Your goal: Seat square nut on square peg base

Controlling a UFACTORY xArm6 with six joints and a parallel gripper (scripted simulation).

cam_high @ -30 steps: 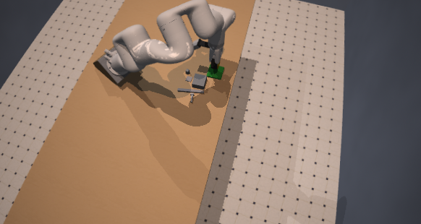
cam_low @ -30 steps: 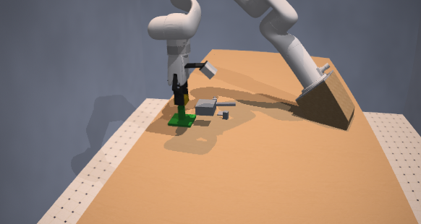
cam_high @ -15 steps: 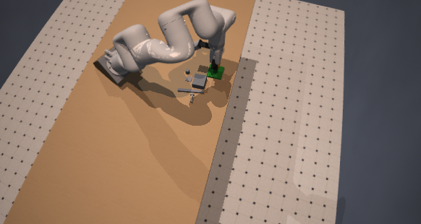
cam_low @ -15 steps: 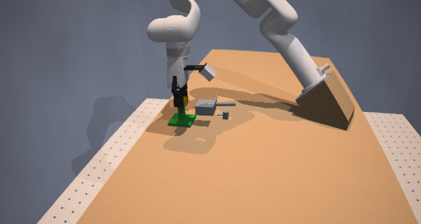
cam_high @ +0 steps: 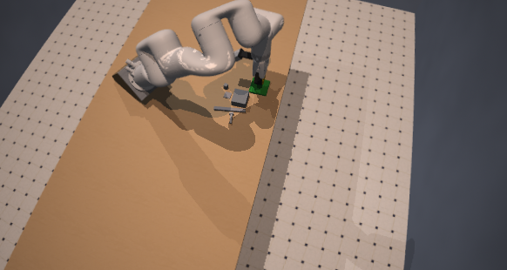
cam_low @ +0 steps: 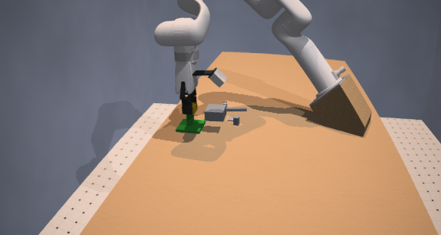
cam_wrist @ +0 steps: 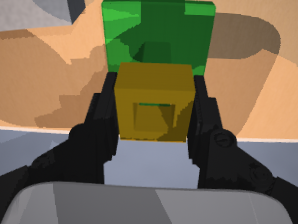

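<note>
My hand is 60 mm past the grey block, 90 mm to the left of it and 60 mm above it. From my hand the other things lie so: thin grey bar: 100 mm behind, 150 mm to the right, 70 mm below; small grey cube: 140 mm behind, 40 mm to the right, 70 mm below.
</note>
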